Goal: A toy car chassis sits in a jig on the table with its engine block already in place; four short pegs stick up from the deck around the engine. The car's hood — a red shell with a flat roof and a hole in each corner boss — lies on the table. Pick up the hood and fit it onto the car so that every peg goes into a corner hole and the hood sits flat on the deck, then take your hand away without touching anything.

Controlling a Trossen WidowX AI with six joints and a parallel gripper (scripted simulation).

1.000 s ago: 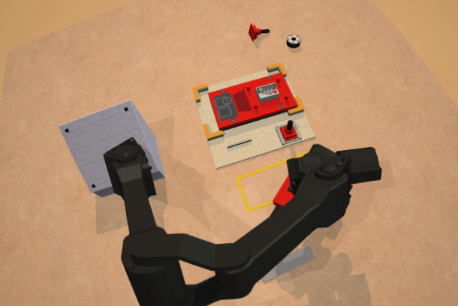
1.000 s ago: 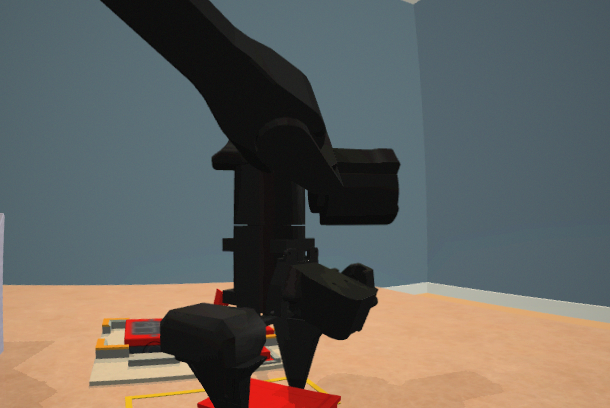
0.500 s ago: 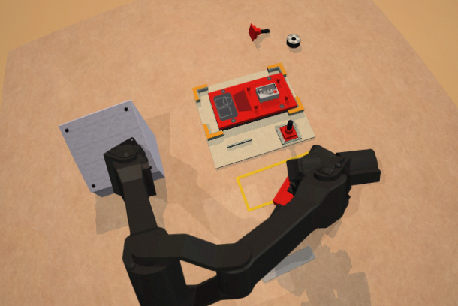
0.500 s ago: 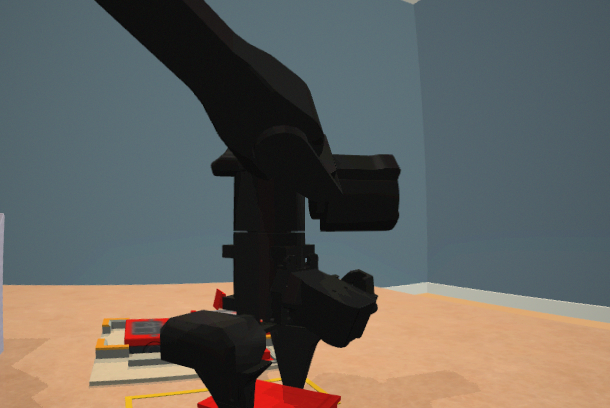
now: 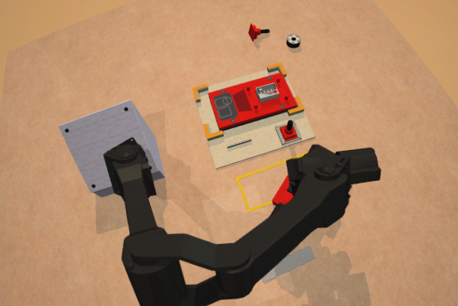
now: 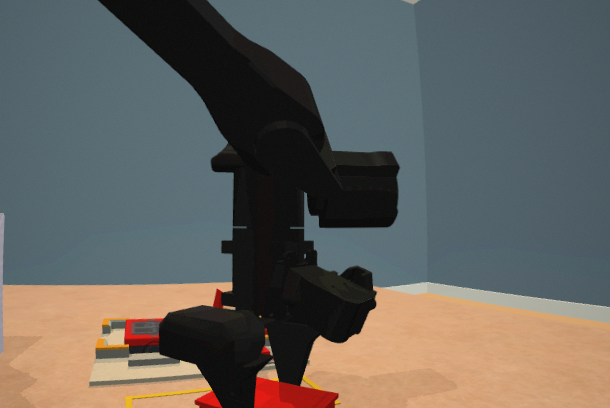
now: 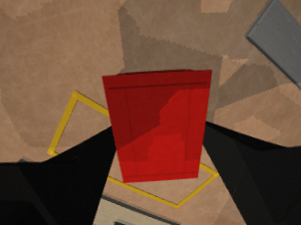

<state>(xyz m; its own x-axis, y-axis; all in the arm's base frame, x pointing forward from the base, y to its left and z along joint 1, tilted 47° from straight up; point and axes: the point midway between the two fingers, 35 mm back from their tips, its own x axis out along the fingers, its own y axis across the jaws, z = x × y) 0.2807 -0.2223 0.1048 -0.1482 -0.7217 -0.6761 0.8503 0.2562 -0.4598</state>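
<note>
Now: the grey engine block 7 cm ahead of my gripper tip, 27 cm to the left of it and 1 cm above it. Also, from my gripper tip: beige jig plate: 2 cm ahead, 26 cm to the left; red hood: 1 cm above; black wheel: 23 cm ahead, 40 cm to the left.
</note>
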